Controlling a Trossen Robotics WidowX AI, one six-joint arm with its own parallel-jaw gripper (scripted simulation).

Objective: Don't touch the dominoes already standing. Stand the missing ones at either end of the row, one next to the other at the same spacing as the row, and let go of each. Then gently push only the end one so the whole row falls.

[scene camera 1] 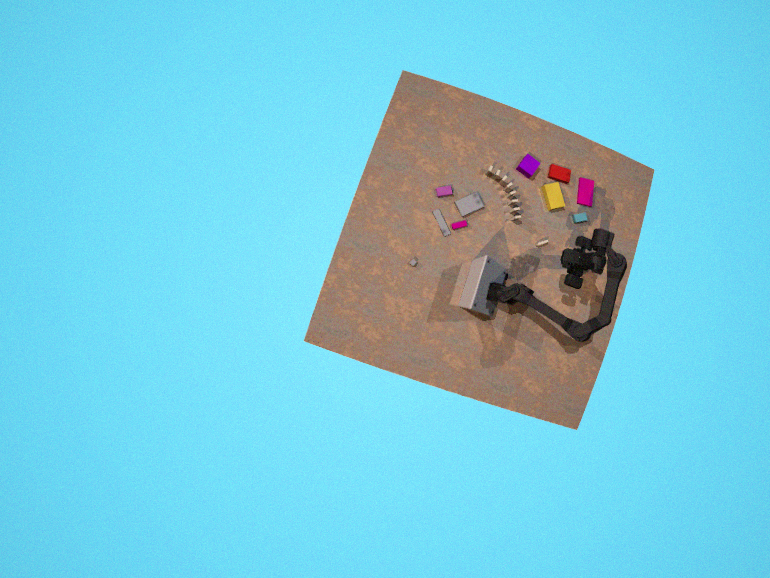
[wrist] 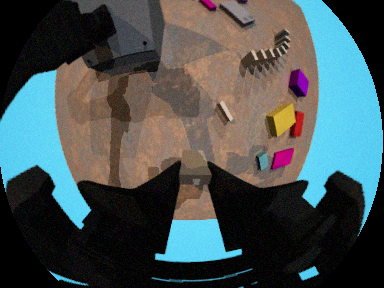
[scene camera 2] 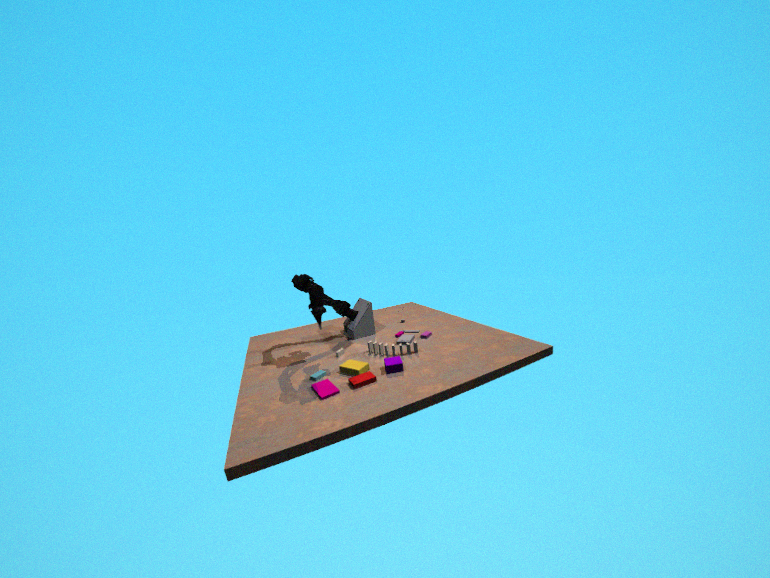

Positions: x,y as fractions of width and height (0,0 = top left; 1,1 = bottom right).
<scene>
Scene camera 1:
my gripper: 0.74,0.46
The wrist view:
my gripper: 0.50,0.57
pale domino: 0.51,0.59, held by my gripper
</scene>
